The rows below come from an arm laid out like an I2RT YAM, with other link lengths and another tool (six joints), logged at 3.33 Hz.
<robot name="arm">
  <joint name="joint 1" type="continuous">
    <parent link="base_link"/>
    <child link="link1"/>
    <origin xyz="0 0 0.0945" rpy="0 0 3.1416"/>
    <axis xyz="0 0 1"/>
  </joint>
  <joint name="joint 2" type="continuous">
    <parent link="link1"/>
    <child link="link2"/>
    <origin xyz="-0.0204 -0.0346 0.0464" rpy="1.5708 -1.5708 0"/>
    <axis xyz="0 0 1"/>
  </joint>
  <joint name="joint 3" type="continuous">
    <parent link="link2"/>
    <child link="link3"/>
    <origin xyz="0 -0.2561 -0.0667" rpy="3.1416 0 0"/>
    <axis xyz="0 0 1"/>
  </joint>
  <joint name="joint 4" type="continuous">
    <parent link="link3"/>
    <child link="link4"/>
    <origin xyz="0.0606 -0.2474 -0.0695" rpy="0 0 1.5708"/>
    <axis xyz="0 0 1"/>
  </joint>
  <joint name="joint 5" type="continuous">
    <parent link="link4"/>
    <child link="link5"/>
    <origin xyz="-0.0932 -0.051 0.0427" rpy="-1.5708 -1.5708 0"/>
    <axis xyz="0 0 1"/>
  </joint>
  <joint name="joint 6" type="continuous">
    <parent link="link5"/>
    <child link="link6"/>
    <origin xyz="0 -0.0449 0.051" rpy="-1.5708 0 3.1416"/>
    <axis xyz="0 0 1"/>
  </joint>
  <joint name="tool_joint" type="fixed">
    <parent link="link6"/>
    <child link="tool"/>
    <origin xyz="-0.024 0.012 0.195" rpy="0.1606 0 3.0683"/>
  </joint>
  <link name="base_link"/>
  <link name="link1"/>
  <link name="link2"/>
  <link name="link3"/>
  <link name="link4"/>
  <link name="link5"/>
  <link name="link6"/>
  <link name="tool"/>
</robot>
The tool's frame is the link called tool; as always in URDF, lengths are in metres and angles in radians. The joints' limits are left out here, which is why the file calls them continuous.
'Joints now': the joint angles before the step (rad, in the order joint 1, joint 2, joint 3, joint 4, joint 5, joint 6). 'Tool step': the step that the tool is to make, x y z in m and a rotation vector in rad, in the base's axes. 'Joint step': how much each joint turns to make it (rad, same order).
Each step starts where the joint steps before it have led.
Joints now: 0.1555, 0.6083, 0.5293, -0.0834, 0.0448, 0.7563
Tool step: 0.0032, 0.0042, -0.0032, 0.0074, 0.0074, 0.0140
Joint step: -0.0001, 0.0199, -0.0001, 0.0136, -0.0153, 0.0060
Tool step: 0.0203, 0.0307, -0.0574, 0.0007, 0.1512, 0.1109
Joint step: -0.0002, 0.1973, 0.0138, 0.0340, -0.1135, -0.0034
